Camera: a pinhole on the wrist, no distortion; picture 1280 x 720 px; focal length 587.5 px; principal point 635.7 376.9 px. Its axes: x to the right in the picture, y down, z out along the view. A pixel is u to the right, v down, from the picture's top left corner.
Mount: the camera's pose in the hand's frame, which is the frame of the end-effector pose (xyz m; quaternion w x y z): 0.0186 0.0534 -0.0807 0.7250 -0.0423 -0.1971 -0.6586
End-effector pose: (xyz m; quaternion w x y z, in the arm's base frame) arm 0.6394 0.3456 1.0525 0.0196 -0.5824 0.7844 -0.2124
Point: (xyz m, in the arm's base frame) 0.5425 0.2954 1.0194
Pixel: outside the picture
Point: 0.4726 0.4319 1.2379
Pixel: behind the camera
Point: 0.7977 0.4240 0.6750
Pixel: 874 199
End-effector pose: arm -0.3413 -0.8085 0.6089 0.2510 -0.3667 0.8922 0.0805
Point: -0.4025 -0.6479 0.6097
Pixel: 384 210
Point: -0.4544 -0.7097 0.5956
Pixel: 284 513
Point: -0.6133 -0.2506 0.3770
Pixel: 192 450
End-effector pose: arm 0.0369 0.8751 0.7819 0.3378 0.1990 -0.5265 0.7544
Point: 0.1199 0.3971 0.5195
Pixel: 602 73
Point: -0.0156 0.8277 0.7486
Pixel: 752 414
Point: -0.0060 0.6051 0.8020
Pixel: 797 404
